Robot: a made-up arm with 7 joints. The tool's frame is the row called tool. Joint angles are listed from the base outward.
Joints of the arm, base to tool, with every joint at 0 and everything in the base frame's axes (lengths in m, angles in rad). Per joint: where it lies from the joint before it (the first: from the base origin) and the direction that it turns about. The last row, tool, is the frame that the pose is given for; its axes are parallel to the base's.
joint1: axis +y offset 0 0 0.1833
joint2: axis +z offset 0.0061 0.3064 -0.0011
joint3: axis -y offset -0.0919 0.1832 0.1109
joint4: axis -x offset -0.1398 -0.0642 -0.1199
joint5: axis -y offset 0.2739 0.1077 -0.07
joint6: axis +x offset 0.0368 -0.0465 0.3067
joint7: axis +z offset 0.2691 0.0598 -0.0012
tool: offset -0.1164 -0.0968 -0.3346
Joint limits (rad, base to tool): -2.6..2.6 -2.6..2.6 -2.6..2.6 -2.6..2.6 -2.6..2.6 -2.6..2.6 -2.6..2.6
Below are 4 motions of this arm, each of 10 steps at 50 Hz.
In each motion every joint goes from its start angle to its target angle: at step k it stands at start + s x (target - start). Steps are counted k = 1, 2, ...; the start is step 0. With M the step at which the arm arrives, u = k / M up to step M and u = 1 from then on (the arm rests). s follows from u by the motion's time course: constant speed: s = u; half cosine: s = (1 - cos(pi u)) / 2; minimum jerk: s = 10 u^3 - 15 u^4 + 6 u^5.
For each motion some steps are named. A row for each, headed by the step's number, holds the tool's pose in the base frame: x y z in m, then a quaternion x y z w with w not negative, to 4 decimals.
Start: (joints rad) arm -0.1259 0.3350 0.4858 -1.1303 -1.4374 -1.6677 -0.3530
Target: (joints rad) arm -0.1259 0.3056 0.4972 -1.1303 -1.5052 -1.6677 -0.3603
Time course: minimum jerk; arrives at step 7
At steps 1, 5, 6, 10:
1: 0.4675 0.6480 0.1812 -0.3432 -0.2253 0.5548 0.7237
5: 0.4695 0.6528 0.1763 -0.3496 -0.2187 0.5630 0.7162
6: 0.4698 0.6534 0.1755 -0.3506 -0.2177 0.5643 0.7151
10: 0.4698 0.6535 0.1754 -0.3507 -0.2175 0.5645 0.7149

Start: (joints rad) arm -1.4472 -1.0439 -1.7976 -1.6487 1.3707 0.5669 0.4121
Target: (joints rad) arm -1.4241 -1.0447 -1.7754 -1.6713 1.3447 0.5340 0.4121
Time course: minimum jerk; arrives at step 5
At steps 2, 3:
2: 0.0830 0.3624 0.0823 0.6665 -0.3706 -0.6239 0.1708
3: 0.0841 0.3660 0.0792 0.6677 -0.3657 -0.6257 0.1700

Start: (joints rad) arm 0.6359 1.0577 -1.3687 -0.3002 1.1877 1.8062 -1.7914
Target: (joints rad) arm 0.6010 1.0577 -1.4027 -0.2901 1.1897 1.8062 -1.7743
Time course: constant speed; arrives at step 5
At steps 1, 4, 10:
1: 0.1143 0.6212 0.6909 0.0532 0.8930 -0.3917 0.2153
4: 0.0996 0.6265 0.6891 0.0524 0.8896 -0.3934 0.2262
10: 0.0947 0.6282 0.6884 0.0522 0.8884 -0.3940 0.2299

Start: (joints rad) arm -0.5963 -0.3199 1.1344 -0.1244 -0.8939 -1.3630 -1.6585
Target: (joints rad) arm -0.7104 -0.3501 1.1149 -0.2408 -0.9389 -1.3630 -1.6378
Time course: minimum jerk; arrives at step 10
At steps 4, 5, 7, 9, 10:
4: 0.1258 0.1168 0.5720 -0.1589 -0.5729 -0.7616 0.2578
5: 0.1245 0.1185 0.5736 -0.1500 -0.5754 -0.7599 0.2627
7: 0.1218 0.1219 0.5769 -0.1337 -0.5805 -0.7560 0.2713
9: 0.1205 0.1236 0.5785 -0.1262 -0.5830 -0.7539 0.2752
10: 0.1204 0.1237 0.5786 -0.1258 -0.5832 -0.7538 0.2754

